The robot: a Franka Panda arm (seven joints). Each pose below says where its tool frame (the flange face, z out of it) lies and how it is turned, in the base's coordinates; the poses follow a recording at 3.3 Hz.
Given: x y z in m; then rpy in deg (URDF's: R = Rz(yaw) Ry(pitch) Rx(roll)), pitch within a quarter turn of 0, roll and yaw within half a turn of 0.
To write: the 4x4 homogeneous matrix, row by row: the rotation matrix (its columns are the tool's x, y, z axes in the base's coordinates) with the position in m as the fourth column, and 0 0 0 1 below. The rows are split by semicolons. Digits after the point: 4 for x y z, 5 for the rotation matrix.
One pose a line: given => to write
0.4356, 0.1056, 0.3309, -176.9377, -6.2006, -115.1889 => -0.42311, -0.90607, 0.00244, 0.4356; -0.89962, 0.41977, -0.12034, 0.1056; 0.10801, -0.05311, -0.99273, 0.3309; 0, 0, 0, 1
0.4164, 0.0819, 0.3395, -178.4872, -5.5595, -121.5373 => -0.52059, -0.85334, -0.02815, 0.4164; -0.84829, 0.52069, -0.09635, 0.0819; 0.09688, -0.02628, -0.99495, 0.3395; 0, 0, 0, 1
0.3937, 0.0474, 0.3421, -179.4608, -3.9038, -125.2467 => -0.57576, -0.81701, -0.03160, 0.3937; -0.81478, 0.57655, -0.06103, 0.0474; 0.06808, -0.00939, -0.99764, 0.3421; 0, 0, 0, 1
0.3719, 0.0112, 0.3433, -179.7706, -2.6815, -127.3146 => -0.60553, -0.79543, -0.02518, 0.3719; -0.79445, 0.60604, -0.03963, 0.0112; 0.04678, -0.00400, -0.99890, 0.3433; 0, 0, 0, 1
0.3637, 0.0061, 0.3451, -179.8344, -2.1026, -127.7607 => -0.61195, -0.79064, -0.02018, 0.3637; -0.79004, 0.61228, -0.03078, 0.0061; 0.03669, -0.00289, -0.99932, 0.3451; 0, 0, 0, 1
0.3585, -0.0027, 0.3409, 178.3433, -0.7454, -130.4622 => -0.64889, -0.76027, -0.03044, 0.3585; -0.76077, 0.64896, 0.00887, -0.0027; 0.01301, 0.02891, -0.99950, 0.3409; 0, 0, 0, 1
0.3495, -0.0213, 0.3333, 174.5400, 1.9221, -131.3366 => -0.66011, -0.74954, -0.04939, 0.3495; -0.75042, 0.65509, 0.08791, -0.0213; -0.03354, 0.09510, -0.99490, 0.3333; 0, 0, 0, 1
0.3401, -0.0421, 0.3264, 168.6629, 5.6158, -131.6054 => -0.66081, -0.74592, -0.08328, 0.3401; -0.74415, 0.63666, 0.20227, -0.0421; -0.09786, 0.19564, -0.97578, 0.3264; 0, 0, 0, 1
